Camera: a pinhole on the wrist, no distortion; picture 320 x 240 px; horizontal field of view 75.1 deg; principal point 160.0 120.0 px. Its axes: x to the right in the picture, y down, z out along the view. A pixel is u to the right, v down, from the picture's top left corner.
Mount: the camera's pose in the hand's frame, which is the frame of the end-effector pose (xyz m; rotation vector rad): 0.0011 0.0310 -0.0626 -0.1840 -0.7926 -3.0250
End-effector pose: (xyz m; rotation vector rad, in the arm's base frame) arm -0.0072 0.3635 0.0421 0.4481 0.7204 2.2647
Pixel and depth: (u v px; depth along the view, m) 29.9 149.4 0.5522
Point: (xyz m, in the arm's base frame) -0.2000 0.6727 0.5477
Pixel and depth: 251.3 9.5 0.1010
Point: -0.0491 0.2646 0.1197
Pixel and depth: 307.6 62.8 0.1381
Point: 0.0045 0.2433 0.1540
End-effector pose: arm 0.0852 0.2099 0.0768 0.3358 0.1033 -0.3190
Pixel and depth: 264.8 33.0 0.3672
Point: 0.0681 0.4960 0.3956
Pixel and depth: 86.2 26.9 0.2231
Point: 0.2568 0.3578 0.1989
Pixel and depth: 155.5 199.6 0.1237
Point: 0.1229 0.2264 0.1524
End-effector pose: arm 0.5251 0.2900 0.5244 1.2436 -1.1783 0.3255
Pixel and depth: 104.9 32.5 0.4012
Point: 0.2111 0.2085 0.8247
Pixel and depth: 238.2 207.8 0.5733
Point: 0.0935 -0.1087 0.3922
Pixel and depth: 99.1 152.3 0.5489
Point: 0.2325 -0.0852 0.7751
